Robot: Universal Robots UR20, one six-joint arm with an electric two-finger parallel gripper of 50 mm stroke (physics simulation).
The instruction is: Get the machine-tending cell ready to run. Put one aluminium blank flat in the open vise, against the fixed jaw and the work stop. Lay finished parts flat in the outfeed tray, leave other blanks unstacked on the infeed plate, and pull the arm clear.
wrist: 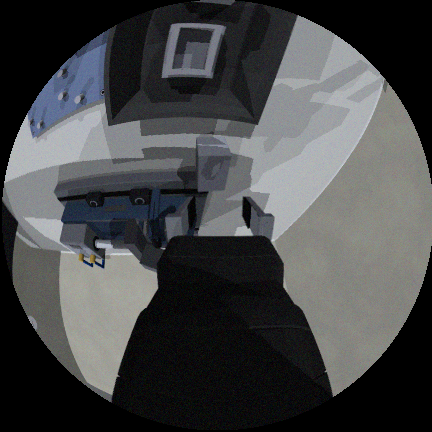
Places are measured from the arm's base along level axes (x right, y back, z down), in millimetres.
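Where they show: gripper, between the fingertips: (218, 205).
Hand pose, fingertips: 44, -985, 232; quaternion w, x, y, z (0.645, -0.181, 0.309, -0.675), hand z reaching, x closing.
Things, the pixels of their top centre, and the offset from my fingertips, as dx, dy, dz. "spot": a spot on its surface instead. Level surfaces: height alone.
- vise, centre of its top: (122, 256) +104, +158, -17
- grey block, centre of its top: (212, 174) -6, +1, +40
- dark outfeed tray, a spot on its surface: (125, 65) spot: -145, +85, +54
- finished part, centre of its top: (192, 46) -151, +29, +35
- blue infeed plate, a spot on its surface: (75, 85) spot: -152, +158, +74
- pale table, height of its surface: dz +82
My gripper (218, 205) is open and empty, with its fingers apart beside the right end of the vise (80, 212). The vise has a blue body and a long grey bar along its far side; its right part is partly hidden by my left finger. A grey block (212, 162) with a dark recess on its near face stands just beyond the fingertips; I cannot tell what it is. The dark outfeed tray (125, 65) is at the top, with a finished part (189, 74), a grey block with a rectangular pocket, inside. The blue infeed plate (75, 85) with pins shows in part at upper left. No blank can be made out.
The pale table (310, 150) carries these things and ends in a curved edge at the right, with floor (350, 260) beyond. Blue hoses with yellow fittings (92, 259) hang at the vise's near left. The black gripper body hides the lower middle.
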